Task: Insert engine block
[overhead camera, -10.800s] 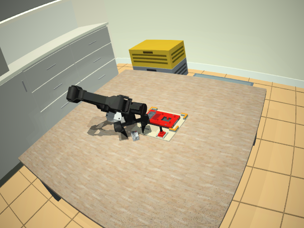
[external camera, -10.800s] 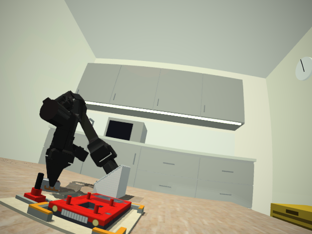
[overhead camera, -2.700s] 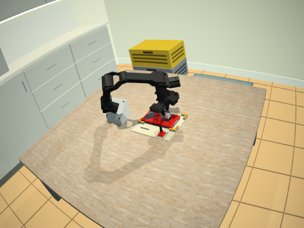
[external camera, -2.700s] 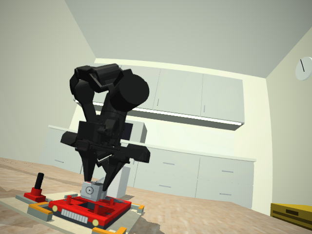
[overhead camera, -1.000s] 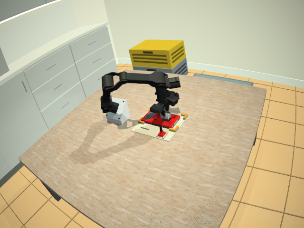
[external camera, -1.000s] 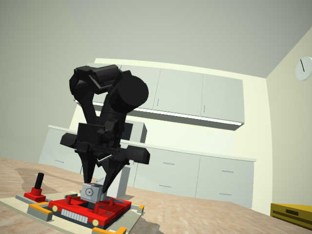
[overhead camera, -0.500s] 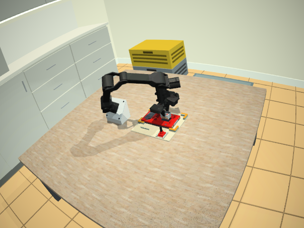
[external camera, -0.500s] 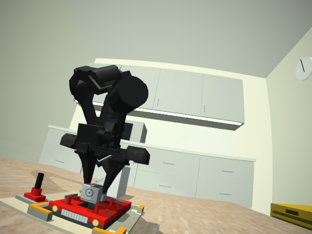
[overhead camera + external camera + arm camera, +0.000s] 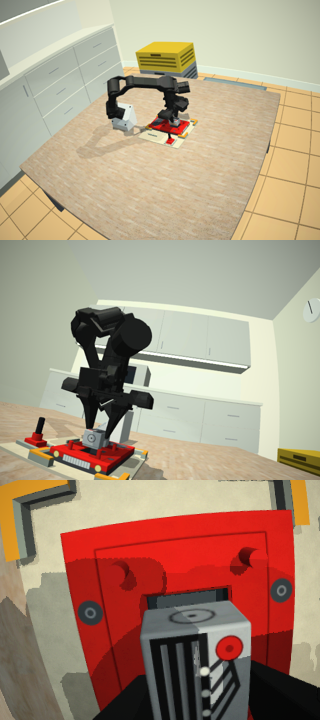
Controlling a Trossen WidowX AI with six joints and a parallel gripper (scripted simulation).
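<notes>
The grey engine block lies 1 cm below my gripper tip.
</notes>
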